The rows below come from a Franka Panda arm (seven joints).
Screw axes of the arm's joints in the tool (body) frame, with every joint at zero. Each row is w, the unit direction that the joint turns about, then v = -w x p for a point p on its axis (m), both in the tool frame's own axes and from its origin. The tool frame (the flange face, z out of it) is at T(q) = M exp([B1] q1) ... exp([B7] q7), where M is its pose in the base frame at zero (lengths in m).
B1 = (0, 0, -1, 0.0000, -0.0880, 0.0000)
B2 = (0, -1, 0, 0.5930, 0.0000, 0.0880)
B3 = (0, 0, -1, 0.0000, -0.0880, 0.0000)
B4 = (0, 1, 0, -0.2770, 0.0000, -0.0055)
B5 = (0, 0, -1, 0.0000, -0.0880, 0.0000)
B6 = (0, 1, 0, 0.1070, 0.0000, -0.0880)
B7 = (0, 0, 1, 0.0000, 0.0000, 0.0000)
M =
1 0 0 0.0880
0 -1 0 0.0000
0 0 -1 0.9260
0 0 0 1
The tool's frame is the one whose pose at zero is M.
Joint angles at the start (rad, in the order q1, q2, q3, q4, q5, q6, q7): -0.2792, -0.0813, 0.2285, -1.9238, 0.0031, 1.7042, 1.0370
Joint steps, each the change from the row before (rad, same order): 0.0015, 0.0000, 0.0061, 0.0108, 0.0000, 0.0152, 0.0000; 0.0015, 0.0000, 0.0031, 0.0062, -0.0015, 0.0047, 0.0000; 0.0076, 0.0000, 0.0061, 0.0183, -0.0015, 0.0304, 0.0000; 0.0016, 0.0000, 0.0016, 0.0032, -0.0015, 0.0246, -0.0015; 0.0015, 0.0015, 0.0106, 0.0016, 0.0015, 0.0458, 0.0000; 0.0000, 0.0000, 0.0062, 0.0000, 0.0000, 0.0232, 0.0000; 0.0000, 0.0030, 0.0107, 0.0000, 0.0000, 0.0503, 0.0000; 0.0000, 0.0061, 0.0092, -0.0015, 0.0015, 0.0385, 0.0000; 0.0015, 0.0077, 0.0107, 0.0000, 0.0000, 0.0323, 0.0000; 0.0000, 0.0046, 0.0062, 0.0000, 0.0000, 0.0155, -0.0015
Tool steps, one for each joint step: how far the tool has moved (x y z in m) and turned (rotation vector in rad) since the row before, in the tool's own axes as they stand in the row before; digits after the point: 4 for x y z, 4 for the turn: -0.0023, -0.0041, -0.0065, 0.0217, 0.0145, -0.0075; -0.0015, -0.0020, -0.0034, 0.0083, 0.0075, -0.0048; -0.0039, -0.0076, -0.0116, 0.0405, 0.0275, -0.0139; 0.0001, -0.0033, -0.0038, 0.0231, 0.0157, -0.0050; -0.0031, -0.0080, -0.0042, 0.0400, 0.0226, -0.0118; -0.0017, -0.0039, -0.0021, 0.0198, 0.0121, -0.0062; -0.0021, -0.0080, -0.0029, 0.0411, 0.0236, -0.0107; -0.0019, -0.0067, 0.0006, 0.0285, 0.0130, -0.0086; -0.0034, -0.0072, 0.0014, 0.0230, 0.0101, -0.0120; -0.0017, -0.0036, 0.0012, 0.0105, 0.0040, -0.0075
